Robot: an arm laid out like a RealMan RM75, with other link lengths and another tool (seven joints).
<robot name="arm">
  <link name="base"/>
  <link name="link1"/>
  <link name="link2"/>
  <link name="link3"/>
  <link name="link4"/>
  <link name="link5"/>
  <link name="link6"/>
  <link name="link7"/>
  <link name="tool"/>
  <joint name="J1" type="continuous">
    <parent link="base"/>
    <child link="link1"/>
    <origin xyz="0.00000 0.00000 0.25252"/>
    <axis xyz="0 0 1"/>
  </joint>
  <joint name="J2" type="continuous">
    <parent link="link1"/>
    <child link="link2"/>
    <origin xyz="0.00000 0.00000 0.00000"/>
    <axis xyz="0 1 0"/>
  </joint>
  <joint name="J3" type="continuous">
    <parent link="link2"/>
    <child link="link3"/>
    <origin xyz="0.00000 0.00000 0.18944"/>
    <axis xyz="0 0 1"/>
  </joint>
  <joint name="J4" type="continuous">
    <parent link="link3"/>
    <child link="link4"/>
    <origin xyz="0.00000 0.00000 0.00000"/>
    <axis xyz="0 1 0"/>
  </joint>
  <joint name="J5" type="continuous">
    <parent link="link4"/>
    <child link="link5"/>
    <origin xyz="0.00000 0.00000 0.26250"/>
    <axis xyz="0 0 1"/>
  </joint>
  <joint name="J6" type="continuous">
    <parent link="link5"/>
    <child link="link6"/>
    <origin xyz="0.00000 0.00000 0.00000"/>
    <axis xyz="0 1 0"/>
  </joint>
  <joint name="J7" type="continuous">
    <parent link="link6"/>
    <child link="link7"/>
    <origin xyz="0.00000 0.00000 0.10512"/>
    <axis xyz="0 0 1"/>
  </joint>
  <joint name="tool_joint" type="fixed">
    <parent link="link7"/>
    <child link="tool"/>
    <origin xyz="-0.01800 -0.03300 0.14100" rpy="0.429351 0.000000 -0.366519"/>
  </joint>
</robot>
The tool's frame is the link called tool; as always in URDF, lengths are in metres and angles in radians. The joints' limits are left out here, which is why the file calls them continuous.
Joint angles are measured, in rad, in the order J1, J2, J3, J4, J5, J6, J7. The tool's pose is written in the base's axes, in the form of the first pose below.
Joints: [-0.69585, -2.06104, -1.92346, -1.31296, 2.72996, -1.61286, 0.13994]
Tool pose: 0.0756 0.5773 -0.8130 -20.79; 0.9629 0.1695 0.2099 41.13; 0.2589 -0.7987 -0.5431 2.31; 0 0 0 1
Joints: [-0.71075, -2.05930, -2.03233, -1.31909, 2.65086, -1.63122, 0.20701]
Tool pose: 0.0778 0.6700 -0.7382 -19.34; 0.9573 0.1565 0.2429 41.81; 0.2783 -0.7257 -0.6293 3.12; 0 0 0 1
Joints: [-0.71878, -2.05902, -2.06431, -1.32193, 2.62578, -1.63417, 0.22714]
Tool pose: 0.0857 0.6980 -0.7110 -18.66; 0.9538 0.1487 0.2609 42.15; 0.2879 -0.7005 -0.6530 3.40; 0 0 0 1
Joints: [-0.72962, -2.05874, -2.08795, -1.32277, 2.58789, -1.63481, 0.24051]
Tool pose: 0.0951 0.7317 -0.6749 -17.55; 0.9510 0.1336 0.2788 42.48; 0.2942 -0.6684 -0.6832 3.38; 0 0 0 1
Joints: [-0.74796, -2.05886, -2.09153, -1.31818, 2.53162, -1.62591, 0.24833]
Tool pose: 0.1180 0.7710 -0.6259 -15.61; 0.9490 0.0980 0.2996 42.89; 0.2923 -0.6293 -0.7201 2.77; 0 0 0 1
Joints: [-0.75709, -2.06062, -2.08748, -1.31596, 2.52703, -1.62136, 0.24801]
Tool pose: 0.1280 0.7746 -0.6194 -15.09; 0.9481 0.0876 0.3055 43.04; 0.2909 -0.6264 -0.7232 2.55; 0 0 0 1
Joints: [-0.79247, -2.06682, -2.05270, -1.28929, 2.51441, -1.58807, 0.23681]
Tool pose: 0.1590 0.7805 -0.6046 -13.39; 0.9468 0.0530 0.3174 43.57; 0.2797 -0.6229 -0.7306 1.15; 0 0 0 1
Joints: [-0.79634, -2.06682, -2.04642, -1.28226, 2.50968, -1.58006, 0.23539]
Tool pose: 0.1617 0.7823 -0.6015 -13.20; 0.9468 0.0490 0.3182 43.65; 0.2784 -0.6209 -0.7328 0.88; 0 0 0 1
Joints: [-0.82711, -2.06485, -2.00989, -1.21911, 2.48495, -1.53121, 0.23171]
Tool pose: 0.1725 0.7891 -0.5896 -12.41; 0.9498 0.0252 0.3117 44.05; 0.2608 -0.6138 -0.7451 -0.97; 0 0 0 1
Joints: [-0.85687, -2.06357, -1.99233, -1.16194, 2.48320, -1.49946, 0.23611]
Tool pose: 0.1797 0.7849 -0.5931 -12.29; 0.9528 0.0112 0.3035 44.34; 0.2449 -0.6196 -0.7458 -2.18; 0 0 0 1
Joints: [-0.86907, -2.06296, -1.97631, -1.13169, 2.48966, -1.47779, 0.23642]
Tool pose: 0.1841 0.7760 -0.6033 -12.52; 0.9537 0.0075 0.3008 44.51; 0.2379 -0.6307 -0.7387 -2.83; 0 0 0 1
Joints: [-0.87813, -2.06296, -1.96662, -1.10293, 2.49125, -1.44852, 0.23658]
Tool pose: 0.1840 0.7738 -0.6061 -12.70; 0.9526 0.0117 0.3041 44.85; 0.2424 -0.6333 -0.7349 -3.38; 0 0 0 1
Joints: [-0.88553, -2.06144, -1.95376, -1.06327, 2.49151, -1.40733, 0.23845]
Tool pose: 0.1806 0.7708 -0.6110 -13.20; 0.9512 0.0211 0.3078 45.28; 0.2502 -0.6368 -0.7293 -4.07; 0 0 0 1
